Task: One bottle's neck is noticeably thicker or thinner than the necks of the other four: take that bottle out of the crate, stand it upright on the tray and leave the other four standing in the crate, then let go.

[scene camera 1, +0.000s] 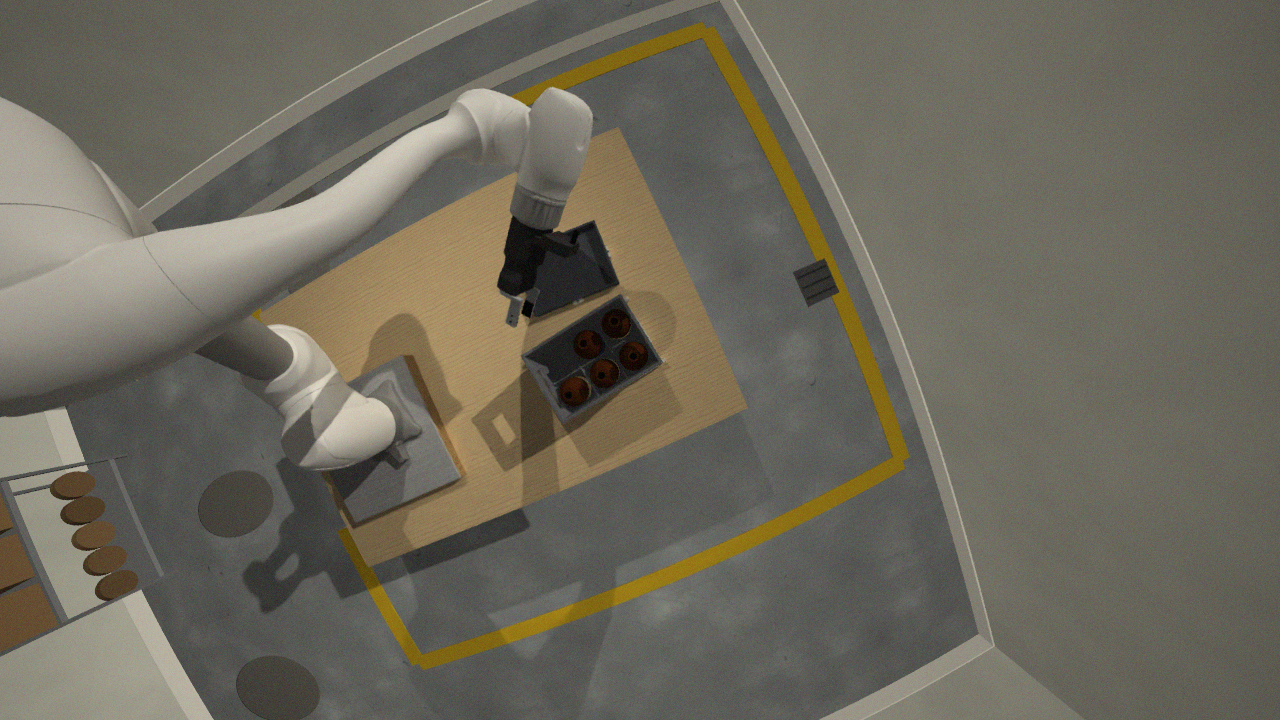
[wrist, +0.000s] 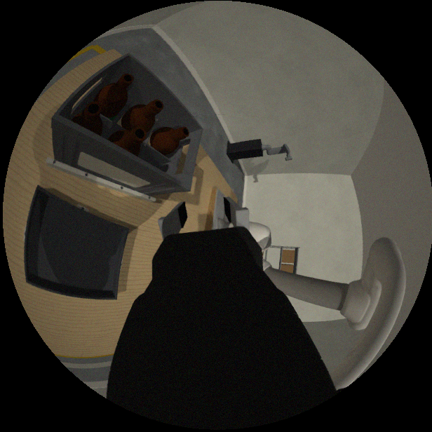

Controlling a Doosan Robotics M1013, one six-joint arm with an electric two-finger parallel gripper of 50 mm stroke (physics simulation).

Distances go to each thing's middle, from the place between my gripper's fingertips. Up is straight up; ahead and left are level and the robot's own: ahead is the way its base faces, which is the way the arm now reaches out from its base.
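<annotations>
There is the reddish-brown bottle [wrist: 112, 97], 170 mm below my hand. Measured from my hand again, the bottle is 160 mm ahead and 190 mm to the right.
</annotations>
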